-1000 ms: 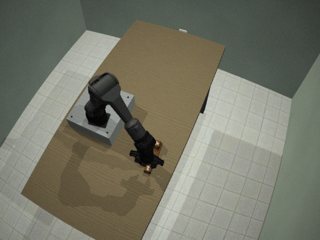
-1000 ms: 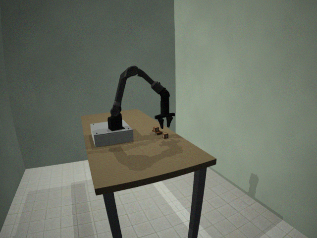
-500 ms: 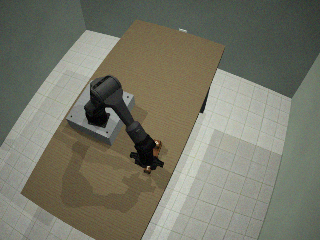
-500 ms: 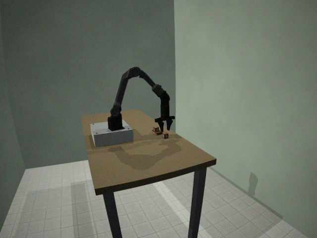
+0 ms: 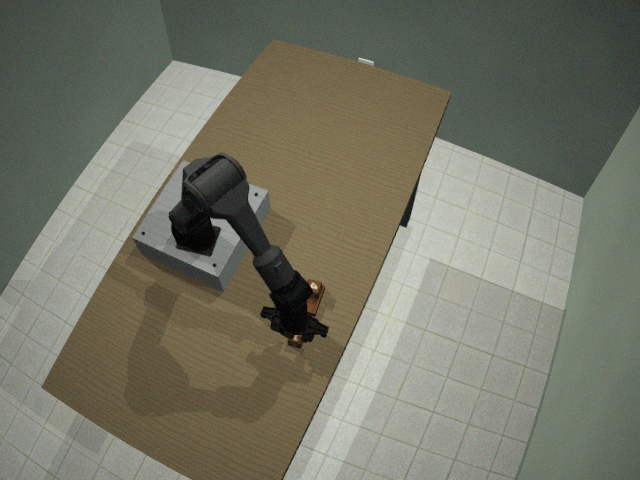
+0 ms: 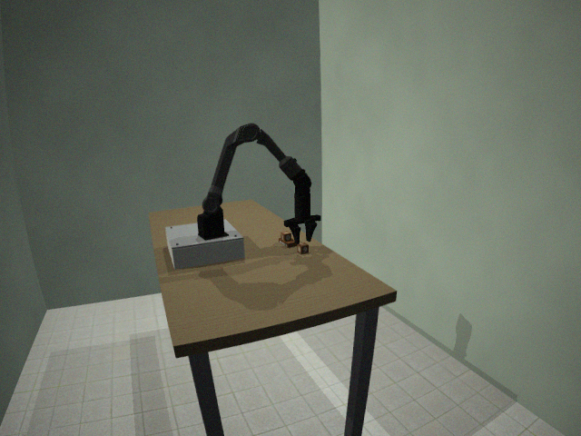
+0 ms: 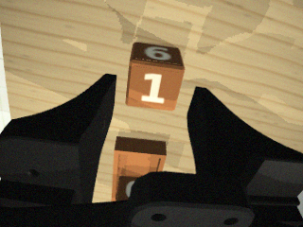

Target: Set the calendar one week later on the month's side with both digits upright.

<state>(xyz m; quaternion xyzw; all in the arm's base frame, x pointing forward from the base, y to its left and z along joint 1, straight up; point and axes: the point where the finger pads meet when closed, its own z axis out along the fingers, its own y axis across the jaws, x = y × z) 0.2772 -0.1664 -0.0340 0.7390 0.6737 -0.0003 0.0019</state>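
The cube is 10 mm ahead of my hand, 130 mm to the left of it and 20 mm below it. Round my hand: brown tray 10 mm ahead, 110 mm to the left, 40 mm below.
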